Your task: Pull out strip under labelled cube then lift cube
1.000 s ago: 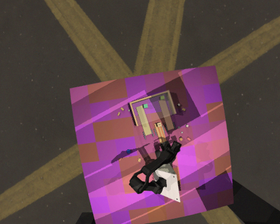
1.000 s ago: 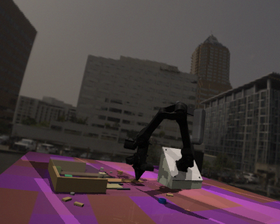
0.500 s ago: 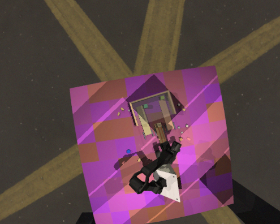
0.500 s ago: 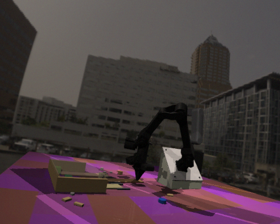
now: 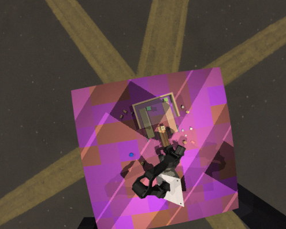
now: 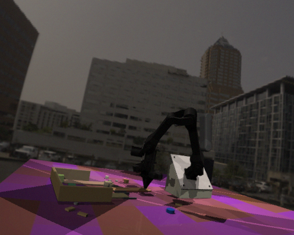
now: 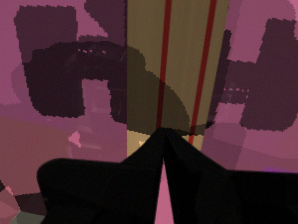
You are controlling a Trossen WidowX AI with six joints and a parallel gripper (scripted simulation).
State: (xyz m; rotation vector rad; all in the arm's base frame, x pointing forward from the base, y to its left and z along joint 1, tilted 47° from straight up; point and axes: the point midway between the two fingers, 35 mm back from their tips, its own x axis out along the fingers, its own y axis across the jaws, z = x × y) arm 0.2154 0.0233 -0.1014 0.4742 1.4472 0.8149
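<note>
Right now my gripper tip is 20 cm short of the pale cube marked n, 3 cm to the right of it and 1 cm below it. From my gripper tip the other things lie so: blue piece: 30 cm to the left, 1 cm ahead.
</note>
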